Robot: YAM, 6 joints.
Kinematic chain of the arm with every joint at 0, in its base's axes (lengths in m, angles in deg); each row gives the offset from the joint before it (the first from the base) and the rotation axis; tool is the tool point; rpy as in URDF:
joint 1: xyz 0 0 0.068 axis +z
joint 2: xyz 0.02 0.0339 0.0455 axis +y
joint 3: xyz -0.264 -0.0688 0 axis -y
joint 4: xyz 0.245 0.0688 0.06 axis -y
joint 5: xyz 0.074 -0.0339 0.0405 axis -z
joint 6: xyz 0.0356 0 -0.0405 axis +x
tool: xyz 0 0 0 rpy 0 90 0
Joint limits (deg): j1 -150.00..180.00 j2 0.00..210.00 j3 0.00..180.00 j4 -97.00..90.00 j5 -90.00..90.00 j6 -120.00..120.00
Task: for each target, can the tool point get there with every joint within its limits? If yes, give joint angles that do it. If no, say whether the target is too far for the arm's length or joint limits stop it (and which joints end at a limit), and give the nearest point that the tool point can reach.
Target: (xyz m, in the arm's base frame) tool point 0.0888 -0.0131 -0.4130
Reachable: no: joint limits stop it (at a limit: joint 2) | nearest point 0.1122 -0.0166 -0.3541 | short by 0.063 m
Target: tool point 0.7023 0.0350 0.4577
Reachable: no: too far | nearest point 0.5782 0.0288 0.3951 | short by 0.139 m
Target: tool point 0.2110 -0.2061 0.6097
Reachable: yes | joints 132.84 40.33 146.11 -21.72 24.26 54.27
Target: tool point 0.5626 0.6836 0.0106
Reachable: no: too far | nearest point 0.4076 0.4953 0.0396 | short by 0.246 m
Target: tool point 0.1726 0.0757 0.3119
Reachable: yes | joints 18.34 52.85 51.66 -38.39 -29.51 3.99
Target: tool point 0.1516 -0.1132 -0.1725
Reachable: yes | joints -43.52 168.04 52.81 1.95 -38.78 -50.01
